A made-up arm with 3 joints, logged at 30 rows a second.
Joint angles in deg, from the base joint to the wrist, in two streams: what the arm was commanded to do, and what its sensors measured. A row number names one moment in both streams.
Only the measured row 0 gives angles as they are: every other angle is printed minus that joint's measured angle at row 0.
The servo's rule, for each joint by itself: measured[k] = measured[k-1] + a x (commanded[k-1-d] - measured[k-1]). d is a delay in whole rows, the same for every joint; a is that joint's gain. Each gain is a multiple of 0.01, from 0.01 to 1. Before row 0 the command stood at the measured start. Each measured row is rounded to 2 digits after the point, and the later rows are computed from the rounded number. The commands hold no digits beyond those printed.
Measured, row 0: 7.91, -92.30, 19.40
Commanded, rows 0 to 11: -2.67, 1.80, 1.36; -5.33, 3.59, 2.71; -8.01, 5.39, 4.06; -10.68, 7.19, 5.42; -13.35, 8.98, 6.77; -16.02, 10.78, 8.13; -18.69, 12.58, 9.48; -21.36, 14.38, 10.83; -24.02, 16.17, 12.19; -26.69, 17.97, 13.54; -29.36, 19.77, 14.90; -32.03, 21.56, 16.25
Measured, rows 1 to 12: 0.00, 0.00, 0.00; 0.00, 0.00, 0.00; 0.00, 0.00, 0.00; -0.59, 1.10, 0.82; -1.63, 2.62, 1.95; -3.03, 4.31, 3.22; -4.71, 6.07, 4.54; -6.61, 7.85, 5.88; -8.68, 9.64, 7.23; -10.88, 11.43, 8.58; -13.19, 13.23, 9.93; -15.57, 15.02, 11.29
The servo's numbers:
d 3
a 0.22 0.61 0.60

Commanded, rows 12 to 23: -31.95, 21.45, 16.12; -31.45, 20.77, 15.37; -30.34, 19.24, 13.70; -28.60, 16.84, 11.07; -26.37, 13.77, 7.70; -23.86, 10.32, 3.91; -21.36, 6.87, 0.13; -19.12, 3.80, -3.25; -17.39, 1.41, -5.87; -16.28, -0.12, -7.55; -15.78, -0.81, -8.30; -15.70, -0.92, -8.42
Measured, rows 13 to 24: -18.02, 16.82, 12.64; -20.51, 18.62, 14.00; -23.04, 20.41, 15.35; -25.00, 21.04, 15.81; -26.42, 20.88, 15.55; -27.28, 19.88, 14.44; -27.57, 18.03, 12.42; -27.31, 15.43, 9.59; -26.55, 12.31, 6.18; -25.41, 8.99, 2.55; -24.03, 5.82, -0.93; -22.57, 3.13, -3.89
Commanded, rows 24 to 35: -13.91, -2.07, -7.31; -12.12, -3.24, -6.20; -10.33, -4.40, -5.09; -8.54, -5.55, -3.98; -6.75, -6.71, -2.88; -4.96, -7.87, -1.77; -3.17, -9.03, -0.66; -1.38, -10.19, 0.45; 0.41, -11.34, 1.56; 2.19, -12.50, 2.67; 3.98, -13.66, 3.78; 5.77, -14.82, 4.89
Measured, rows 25 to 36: -21.19, 1.15, -6.09; -20.00, -0.05, -7.42; -19.05, -0.58, -8.02; -17.92, -1.49, -7.59; -16.64, -2.56, -6.76; -15.25, -3.68, -5.76; -13.77, -4.82, -4.69; -12.23, -5.97, -3.60; -10.63, -7.13, -2.50; -8.99, -8.29, -1.40; -7.32, -9.45, -0.29; -5.62, -10.60, 0.82
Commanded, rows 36 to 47: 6.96, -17.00, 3.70; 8.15, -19.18, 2.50; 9.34, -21.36, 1.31; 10.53, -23.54, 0.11; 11.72, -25.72, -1.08; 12.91, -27.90, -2.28; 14.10, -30.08, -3.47; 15.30, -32.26, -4.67; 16.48, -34.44, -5.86; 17.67, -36.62, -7.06; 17.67, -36.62, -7.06; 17.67, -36.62, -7.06
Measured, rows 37 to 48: -3.90, -11.76, 1.93; -2.17, -12.92, 3.04; -0.42, -14.08, 4.15; 1.20, -15.86, 3.88; 2.73, -17.89, 3.05; 4.18, -20.01, 2.01; 5.58, -22.16, 0.87; 6.93, -24.33, -0.30; 8.25, -26.51, -1.49; 9.54, -28.69, -2.68; 10.81, -30.87, -3.87; 12.06, -33.05, -5.06
